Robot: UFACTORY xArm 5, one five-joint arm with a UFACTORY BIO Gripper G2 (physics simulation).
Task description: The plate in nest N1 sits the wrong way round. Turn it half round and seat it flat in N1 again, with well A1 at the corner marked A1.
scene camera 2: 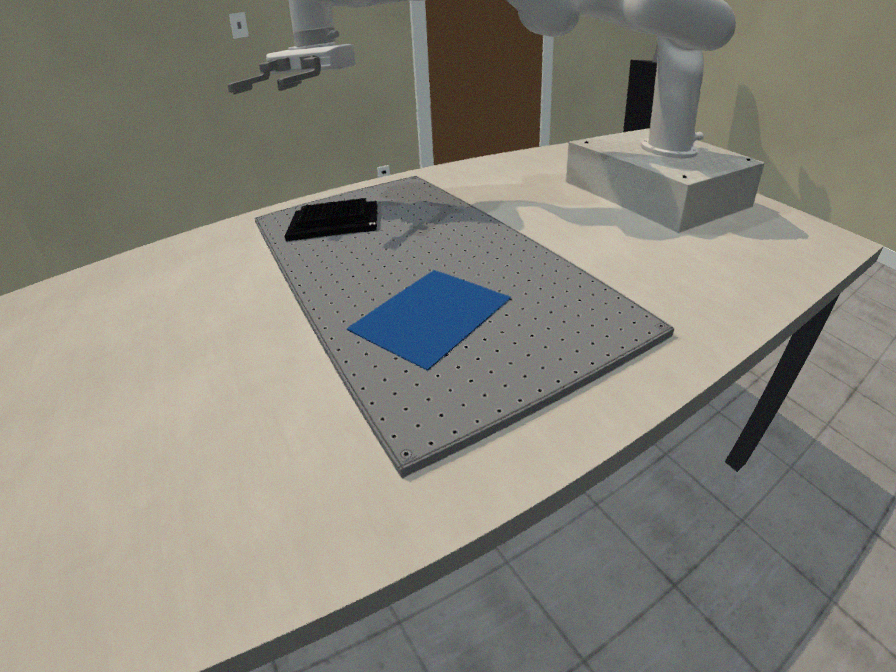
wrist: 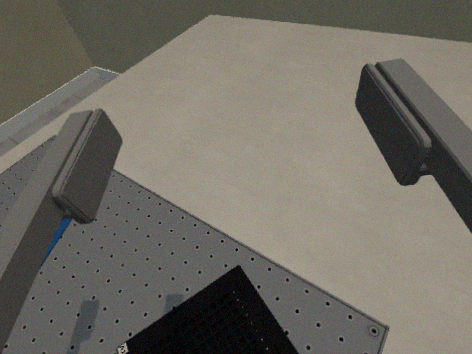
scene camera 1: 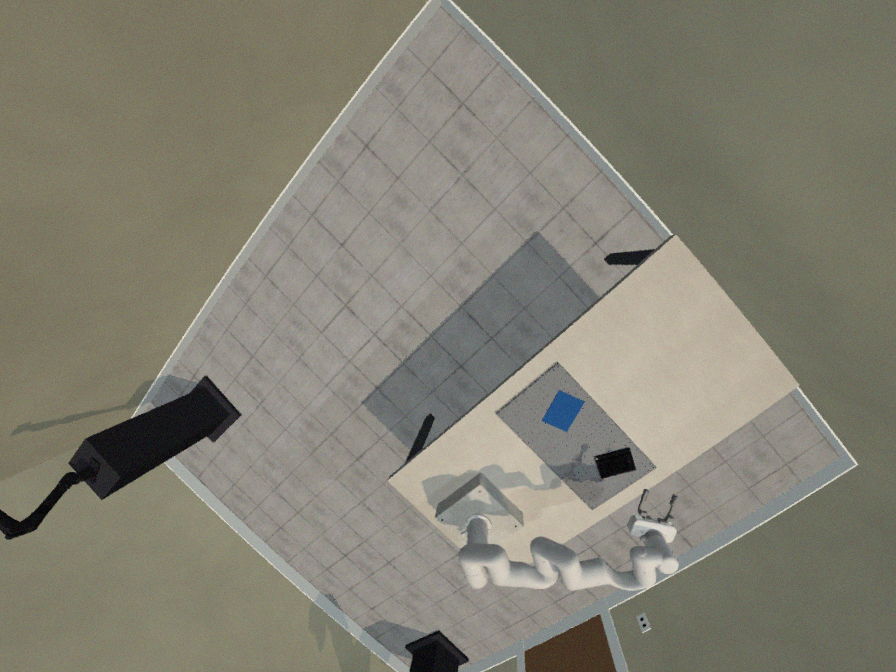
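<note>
The black plate lies in the black nest near one end of the grey perforated board. Plate and nest are so dark that their edges merge; I cannot make out well A1 or whether the plate is fully flat. A white corner label, partly cut off at the lower edge of the wrist view, sits on the nest. My gripper is open and empty, high above the table and off to the side of the nest. Its two finger pads stand well apart.
A blue flat sheet lies on the grey board. The arm's grey base block stands on the pale table. Brown door behind.
</note>
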